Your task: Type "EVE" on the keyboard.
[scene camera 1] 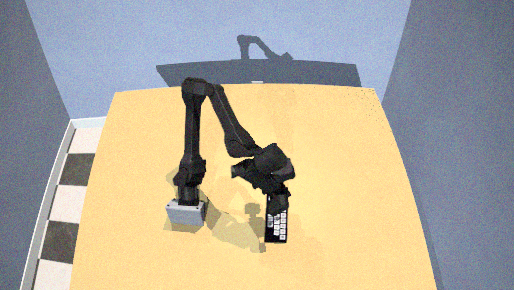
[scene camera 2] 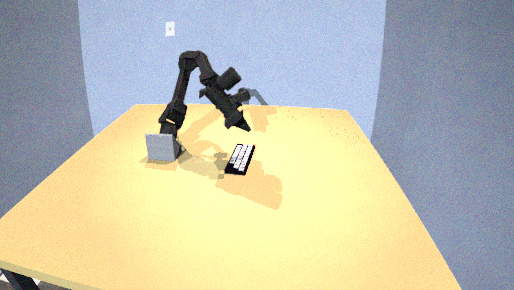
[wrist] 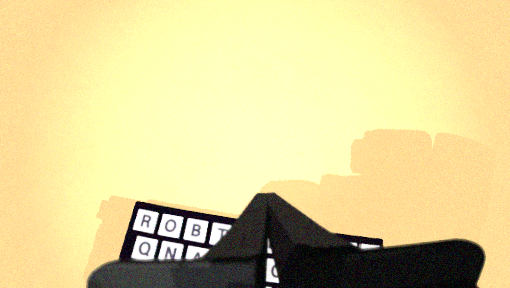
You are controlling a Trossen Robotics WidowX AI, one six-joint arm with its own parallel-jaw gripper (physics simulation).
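Seen in the pictures: gripper, between the fingertips: [scene camera 1: 290,195] [scene camera 2: 250,130] [wrist: 265,201]; arm's base, origin of its link: [scene camera 1: 188,203] [scene camera 2: 166,140].
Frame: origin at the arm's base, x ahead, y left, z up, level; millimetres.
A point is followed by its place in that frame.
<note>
The black keyboard [scene camera 1: 276,231] {x 274, y -101, z -42 mm} [scene camera 2: 240,159] {x 286, y -60, z -42 mm} [wrist: 165,238] {x 308, y 43, z -47 mm} with white letter keys lies flat on the table. In the wrist view, R, O, B and part of T show in its top row, with Q, N and part of A below. My gripper [scene camera 2: 249,130] {x 318, y -25, z 52 mm} [wrist: 265,201] {x 318, y -25, z 52 mm} is shut and empty, its tips pointing down and raised clear above the keyboard. The fingers cover the middle and much of the right side of the keyboard in the wrist view. The E and V keys cannot be made out. In scene camera 1 the gripper hides the keyboard's far end.
The wooden table [scene camera 1: 350,200] {x 559, y -9, z -60 mm} [scene camera 2: 325,225] {x 522, y -401, z -60 mm} bears the arm's grey base block [scene camera 1: 185,214] {x -8, y -50, z 13 mm} [scene camera 2: 161,147] {x -6, y -50, z -6 mm}, left of the keyboard. The arm rises from it and arches over to the keyboard. Shadows of the arm fall around the keyboard. Blue walls stand behind and at the sides.
</note>
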